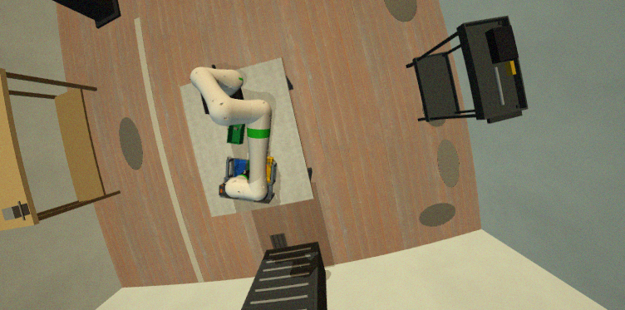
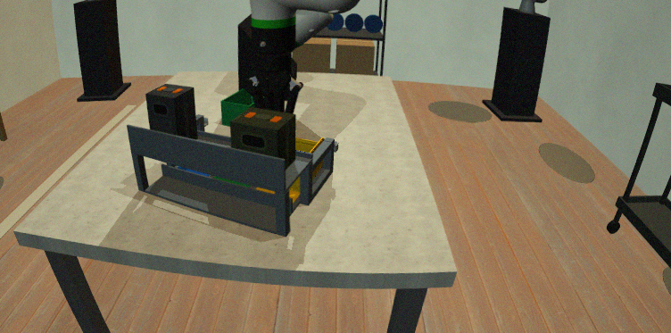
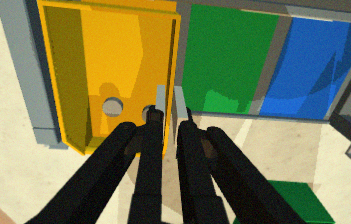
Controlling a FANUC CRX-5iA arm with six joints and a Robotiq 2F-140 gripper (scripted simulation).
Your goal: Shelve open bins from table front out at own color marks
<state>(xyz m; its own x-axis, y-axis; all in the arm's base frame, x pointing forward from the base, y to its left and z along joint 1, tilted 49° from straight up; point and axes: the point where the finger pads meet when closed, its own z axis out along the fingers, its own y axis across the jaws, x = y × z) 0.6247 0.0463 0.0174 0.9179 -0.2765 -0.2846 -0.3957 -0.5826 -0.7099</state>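
Right now the yellow bin is 10 mm ahead of my hand, 50 mm to the left of it and 40 mm below it. Round my hand: green bin 320 mm behind, 90 mm to the right, 50 mm below.
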